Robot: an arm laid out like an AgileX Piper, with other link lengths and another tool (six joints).
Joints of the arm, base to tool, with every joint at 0 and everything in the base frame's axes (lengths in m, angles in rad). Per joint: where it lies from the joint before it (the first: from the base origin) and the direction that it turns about. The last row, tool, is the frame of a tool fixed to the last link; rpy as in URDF.
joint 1: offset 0.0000 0.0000 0.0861 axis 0 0 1
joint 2: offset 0.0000 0.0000 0.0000 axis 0 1 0
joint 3: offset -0.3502 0.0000 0.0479 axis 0 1 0
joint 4: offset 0.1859 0.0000 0.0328 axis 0.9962 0 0.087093
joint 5: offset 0.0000 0.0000 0.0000 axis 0 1 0
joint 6: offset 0.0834 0.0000 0.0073 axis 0.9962 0 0.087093
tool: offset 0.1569 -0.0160 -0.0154 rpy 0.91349 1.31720 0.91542
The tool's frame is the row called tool.
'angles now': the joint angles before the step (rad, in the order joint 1, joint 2, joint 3, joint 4, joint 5, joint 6). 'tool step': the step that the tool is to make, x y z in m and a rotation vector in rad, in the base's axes. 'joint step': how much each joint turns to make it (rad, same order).
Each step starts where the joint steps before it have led.
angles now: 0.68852, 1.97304, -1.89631, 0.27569, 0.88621, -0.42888
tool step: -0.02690, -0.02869, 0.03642, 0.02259, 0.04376, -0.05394
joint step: -0.01981, -0.10748, -0.00020, -0.00795, 0.11301, 0.08629
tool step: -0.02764, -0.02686, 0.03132, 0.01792, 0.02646, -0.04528
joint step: -0.01308, -0.10074, -0.00019, -0.01246, 0.09751, 0.07412
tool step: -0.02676, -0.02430, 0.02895, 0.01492, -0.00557, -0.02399
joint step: -0.00528, -0.09739, -0.00033, -0.01556, 0.07670, 0.04444
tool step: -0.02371, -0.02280, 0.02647, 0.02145, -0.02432, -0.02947
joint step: -0.00043, -0.09275, -0.00012, -0.02405, 0.05265, 0.04391
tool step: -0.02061, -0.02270, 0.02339, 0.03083, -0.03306, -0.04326
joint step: 0.00003, -0.08990, 0.00625, -0.03117, 0.02976, 0.05052
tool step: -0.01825, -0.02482, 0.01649, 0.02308, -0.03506, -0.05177
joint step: -0.00005, -0.08853, 0.02548, -0.04308, 0.01385, 0.04847
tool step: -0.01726, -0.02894, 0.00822, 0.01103, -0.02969, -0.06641
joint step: 0.00004, -0.09208, 0.05149, -0.05981, 0.00456, 0.05391
